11 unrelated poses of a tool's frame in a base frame.
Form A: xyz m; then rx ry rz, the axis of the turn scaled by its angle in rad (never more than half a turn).
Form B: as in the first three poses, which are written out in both.
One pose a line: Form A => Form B
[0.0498 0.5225 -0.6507 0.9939 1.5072 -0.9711] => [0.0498 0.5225 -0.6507 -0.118 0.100 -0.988 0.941 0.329 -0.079]
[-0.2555 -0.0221 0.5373 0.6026 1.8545 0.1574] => [-0.2555 -0.0221 0.5373 -0.245 0.476 -0.844 0.327 0.861 0.390]
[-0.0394 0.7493 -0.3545 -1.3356 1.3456 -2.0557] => [-0.0394 0.7493 -0.3545 -0.498 -0.695 0.519 -0.197 -0.492 -0.848]
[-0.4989 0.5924 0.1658 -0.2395 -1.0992 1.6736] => [-0.4989 0.5924 0.1658 -0.411 0.841 0.351 -0.656 -0.006 -0.755]
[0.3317 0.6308 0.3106 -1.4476 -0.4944 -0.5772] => [0.3317 0.6308 0.3106 0.770 -0.067 0.634 0.637 0.033 -0.770]
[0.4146 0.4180 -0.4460 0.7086 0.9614 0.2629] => [0.4146 0.4180 -0.4460 0.562 0.502 -0.657 0.098 0.748 0.656]
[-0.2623 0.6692 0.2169 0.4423 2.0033 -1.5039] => [-0.2623 0.6692 0.2169 -0.771 -0.083 -0.631 0.583 0.306 -0.753]
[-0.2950 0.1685 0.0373 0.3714 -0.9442 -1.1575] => [-0.2950 0.1685 0.0373 0.088 -0.895 0.437 0.608 0.396 0.688]
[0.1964 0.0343 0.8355 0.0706 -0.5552 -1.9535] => [0.1964 0.0343 0.8355 -0.443 -0.875 0.196 0.847 -0.337 0.411]
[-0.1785 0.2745 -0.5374 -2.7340 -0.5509 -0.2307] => [-0.1785 0.2745 -0.5374 0.912 0.346 0.223 0.401 -0.866 -0.297]
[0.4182 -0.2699 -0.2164 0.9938 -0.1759 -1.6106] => [0.4182 -0.2699 -0.2164 0.038 -0.866 -0.499 0.738 -0.313 0.598]
